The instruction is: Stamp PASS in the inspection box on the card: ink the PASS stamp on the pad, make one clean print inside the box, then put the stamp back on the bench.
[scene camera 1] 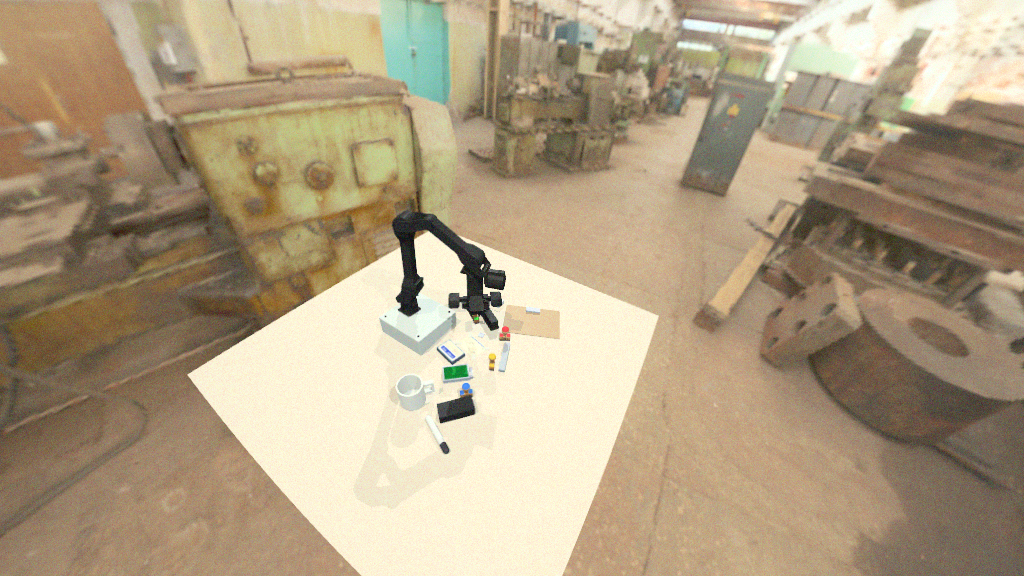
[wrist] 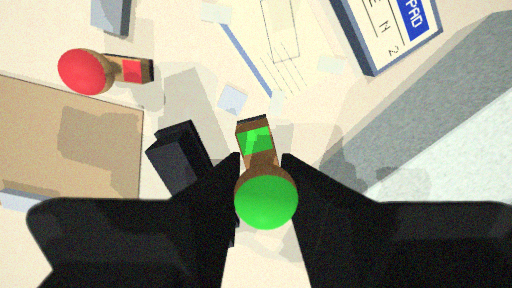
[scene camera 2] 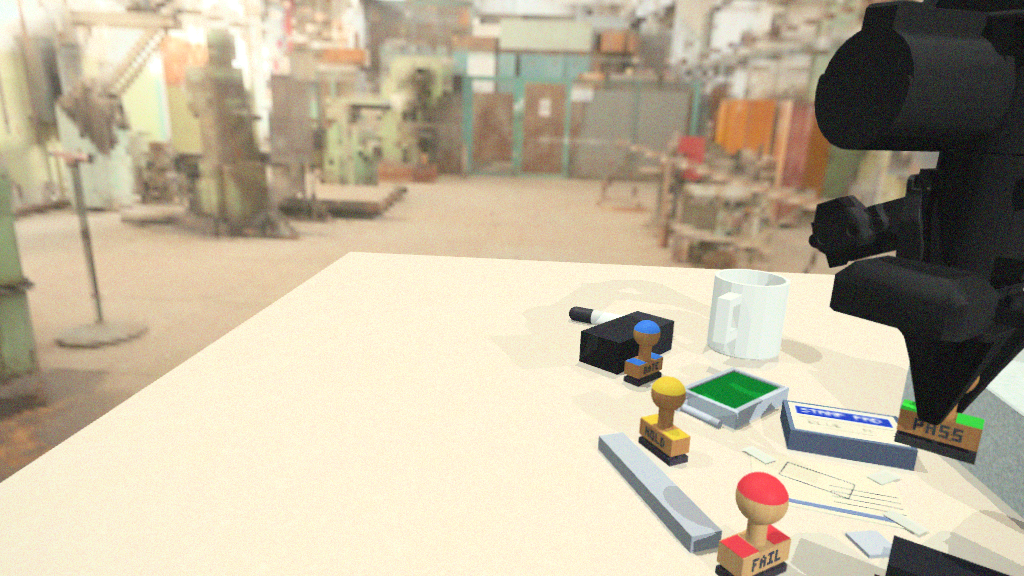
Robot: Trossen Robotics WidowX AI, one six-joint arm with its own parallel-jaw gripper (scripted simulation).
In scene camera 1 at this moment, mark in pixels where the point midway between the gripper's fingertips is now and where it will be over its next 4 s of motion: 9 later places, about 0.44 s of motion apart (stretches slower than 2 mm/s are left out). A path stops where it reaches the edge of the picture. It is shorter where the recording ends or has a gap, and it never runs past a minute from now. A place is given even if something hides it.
My gripper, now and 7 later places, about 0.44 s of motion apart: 475,316; 473,308; 474,310; 474,314; 474,317; 473,319; 475,302; 473,296
